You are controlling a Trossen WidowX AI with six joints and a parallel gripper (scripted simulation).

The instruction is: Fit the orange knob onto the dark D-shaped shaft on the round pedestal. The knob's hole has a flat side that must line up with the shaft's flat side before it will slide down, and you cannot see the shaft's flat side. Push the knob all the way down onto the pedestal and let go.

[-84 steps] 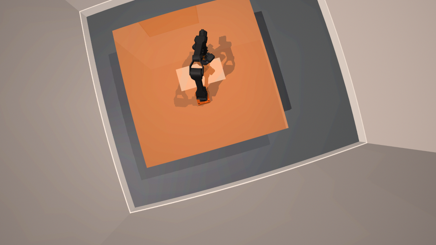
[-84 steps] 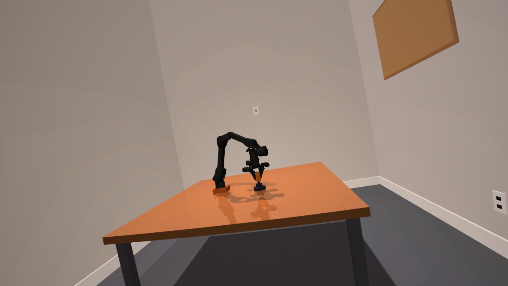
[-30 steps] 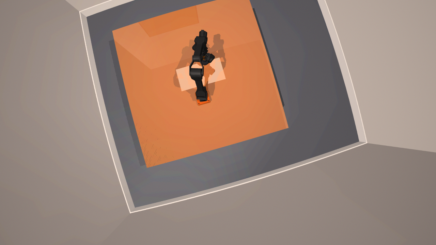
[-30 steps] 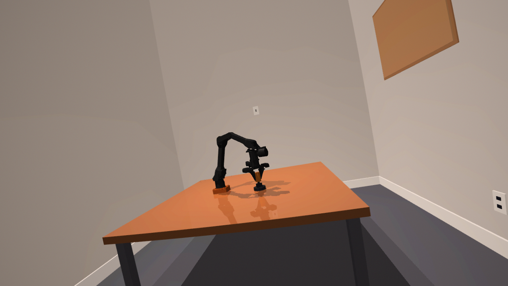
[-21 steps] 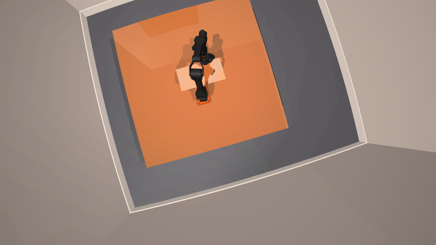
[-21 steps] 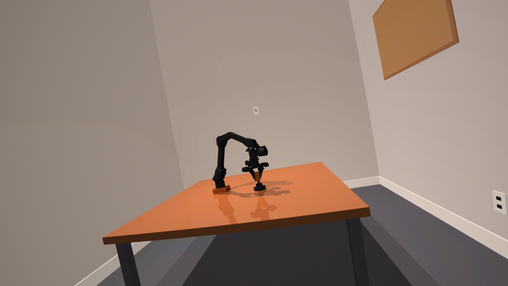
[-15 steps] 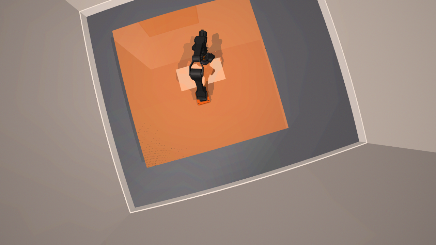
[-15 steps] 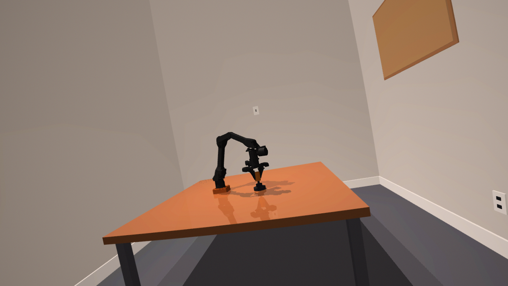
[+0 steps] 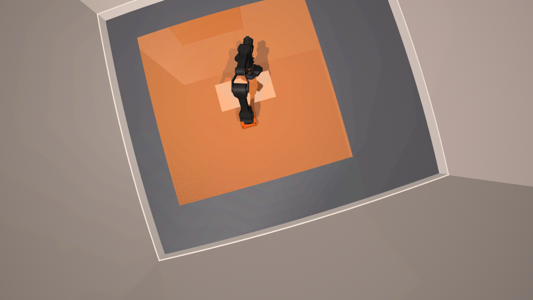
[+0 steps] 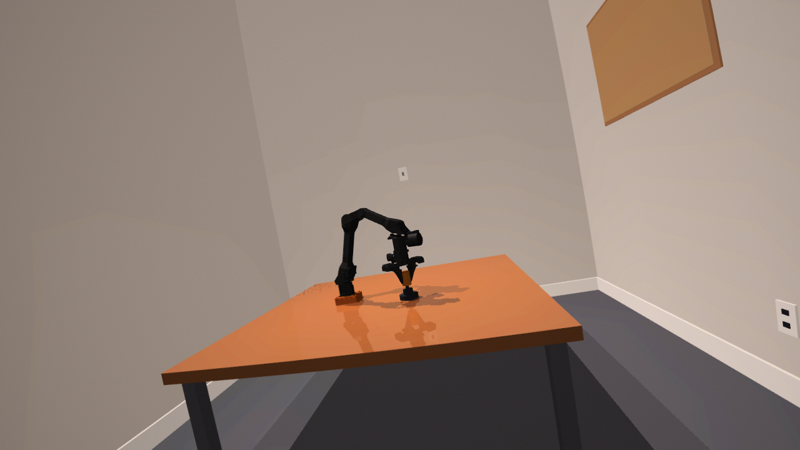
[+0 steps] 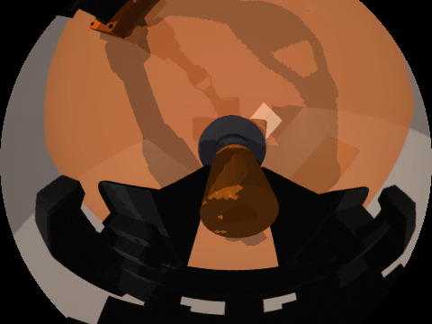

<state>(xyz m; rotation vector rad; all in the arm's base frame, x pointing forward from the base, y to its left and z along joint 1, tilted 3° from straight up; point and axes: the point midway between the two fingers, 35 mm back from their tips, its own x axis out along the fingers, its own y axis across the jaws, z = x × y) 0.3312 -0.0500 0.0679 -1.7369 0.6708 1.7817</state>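
Right now the orange knob is 2 cm above my gripper tip. The rest, counted from my gripper tip: dark round pedestal (4 cm below).
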